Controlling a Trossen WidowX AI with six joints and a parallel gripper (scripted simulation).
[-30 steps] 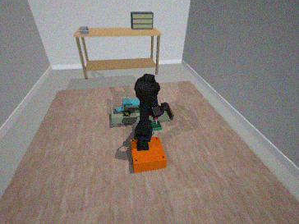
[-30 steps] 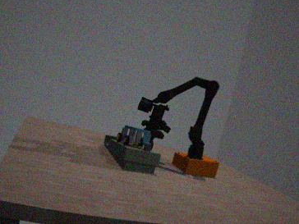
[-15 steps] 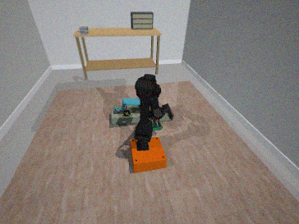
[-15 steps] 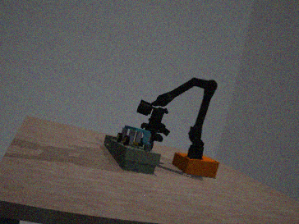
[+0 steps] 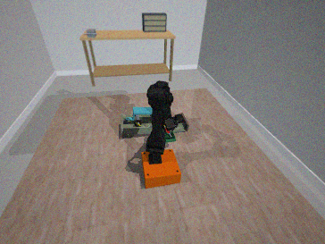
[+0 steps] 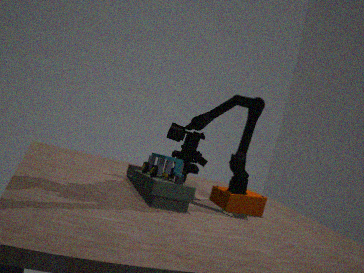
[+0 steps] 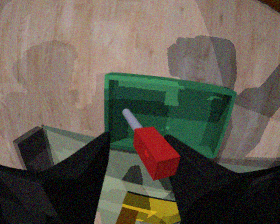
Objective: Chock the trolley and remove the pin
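My gripper tip is now 1 cm above the red-headed stop pin. Round my gripper tip: green tray 6 cm below, 2 cm to the left, 1 cm behind; then yellow chock 6 cm ahead, 3 cm to the left, 3 cm above; then grey-green ramp 14 cm to the left, 10 cm ahead, 1 cm below.
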